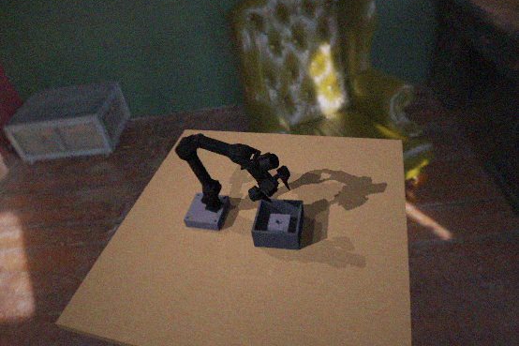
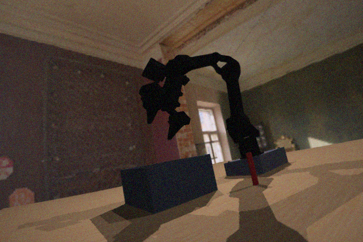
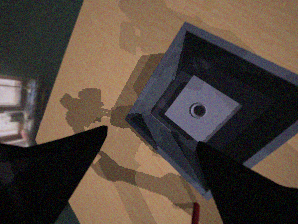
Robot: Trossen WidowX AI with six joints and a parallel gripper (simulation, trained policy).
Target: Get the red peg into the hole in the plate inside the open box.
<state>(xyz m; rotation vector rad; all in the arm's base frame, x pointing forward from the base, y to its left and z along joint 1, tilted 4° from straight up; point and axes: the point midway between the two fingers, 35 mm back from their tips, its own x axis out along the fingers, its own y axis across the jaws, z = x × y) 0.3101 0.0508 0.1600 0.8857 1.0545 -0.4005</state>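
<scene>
The red peg lies 19 cm behind my gripper tip, 11 cm to the left of it and 14 cm below it. From my gripper tip the other things lie so: blue-grey box: 4 cm to the right, 15 cm below; then plate: 4 cm to the right, 13 cm below.
</scene>
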